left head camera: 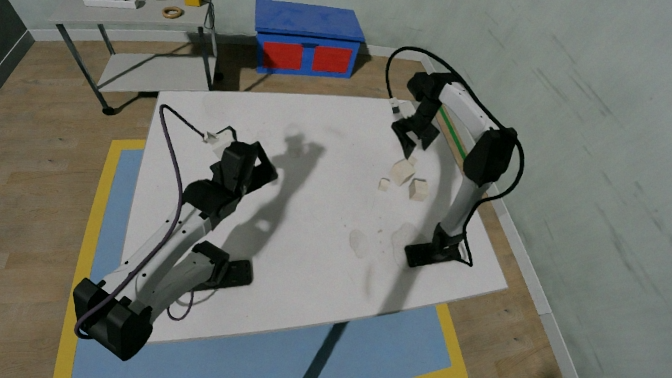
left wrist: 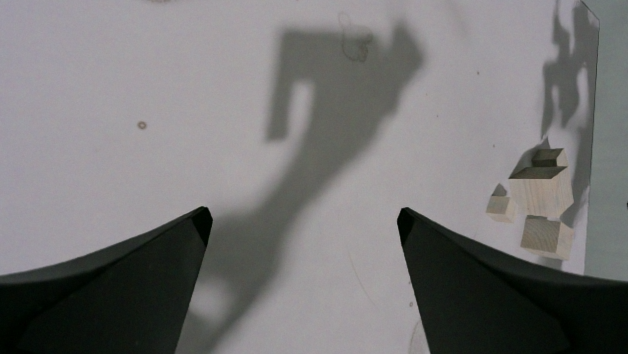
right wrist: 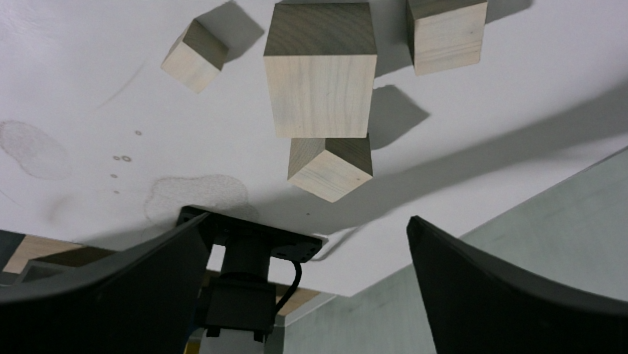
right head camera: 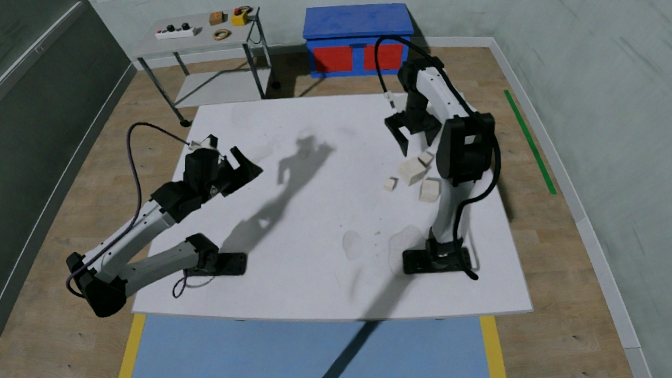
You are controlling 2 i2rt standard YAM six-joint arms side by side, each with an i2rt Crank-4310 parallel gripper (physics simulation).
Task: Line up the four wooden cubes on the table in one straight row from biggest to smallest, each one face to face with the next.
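Where they show: left gripper, fingertip midpoint: (left head camera: 260,174) (left wrist: 305,212) (right head camera: 252,175); right gripper, fingertip midpoint: (left head camera: 415,154) (right wrist: 311,219) (right head camera: 417,151); left arm's base, origin of the base link: (left head camera: 213,276) (right head camera: 215,265); right arm's base, origin of the base link: (left head camera: 432,253) (right wrist: 251,234) (right head camera: 436,261).
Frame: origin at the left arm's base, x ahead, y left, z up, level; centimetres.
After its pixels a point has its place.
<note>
The biggest cube (left head camera: 402,171) {y -63.5, x 26.6, z 6.1 cm} (right head camera: 412,170) {y -64.7, x 26.3, z 6.2 cm} (left wrist: 541,195) {y -62.2, x 26.9, z 4.5 cm} (right wrist: 321,95) {y -65.0, x 28.4, z 6.2 cm} stands amid the others. The second-biggest (left head camera: 418,190) {y -67.7, x 19.0, z 5.2 cm} (right head camera: 429,191) {y -68.9, x 18.6, z 5.2 cm} (left wrist: 540,236) {y -67.0, x 20.5, z 2.7 cm} (right wrist: 332,176) {y -69.6, x 20.6, z 5.2 cm} stands towards the right arm's base, the third (left head camera: 412,160) {y -71.2, x 32.9, z 3.8 cm} (right head camera: 426,158) {y -71.2, x 32.6, z 3.7 cm} (right wrist: 446,42) {y -70.9, x 33.2, z 3.8 cm} behind the biggest, and the smallest (left head camera: 383,185) {y -56.3, x 23.3, z 2.9 cm} (right head camera: 390,184) {y -57.3, x 23.5, z 2.9 cm} (left wrist: 499,207) {y -55.6, x 24.5, z 1.8 cm} (right wrist: 192,65) {y -57.2, x 24.6, z 2.9 cm} to its left. They are scattered and turned differently. My right gripper (left head camera: 417,151) {y -65.0, x 27.8, z 14.5 cm} (right head camera: 417,149) {y -65.0, x 27.8, z 14.5 cm} (right wrist: 311,219) {y -65.0, x 27.8, z 14.5 cm} is open and empty, above and behind the cubes. My left gripper (left head camera: 272,175) {y -14.6, x 22.6, z 14.8 cm} (right head camera: 257,171) {y -14.6, x 22.6, z 14.8 cm} (left wrist: 305,212) {y -14.6, x 22.6, z 14.8 cm} is open and empty, far left of them.
The white table (left head camera: 320,280) {y -29.1, x -4.9, z 0.0 cm} (right head camera: 310,280) {y -30.4, x -5.7, z 0.0 cm} carries both arms' bases. The right arm's forearm and cable hang beside the cubes. A grey trolley (left head camera: 135,15) (right head camera: 200,50) and a blue chest (left head camera: 310,20) (right head camera: 357,20) stand behind the table. A wall rises at the right.
</note>
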